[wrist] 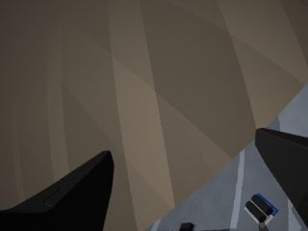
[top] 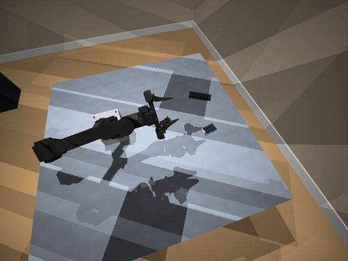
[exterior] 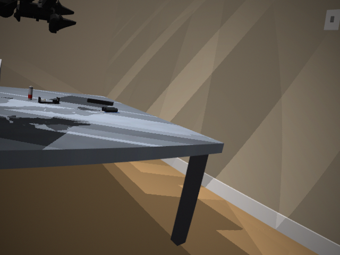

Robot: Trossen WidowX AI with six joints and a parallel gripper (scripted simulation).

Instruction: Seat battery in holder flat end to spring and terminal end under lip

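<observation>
Now: gripper tip 110 mm past the grey battery, 280 mm to the right of it and 350 mm above it. Also, from my gripper tip: long dark bar (310 mm ahead, 330 mm to the left, 370 mm below).
</observation>
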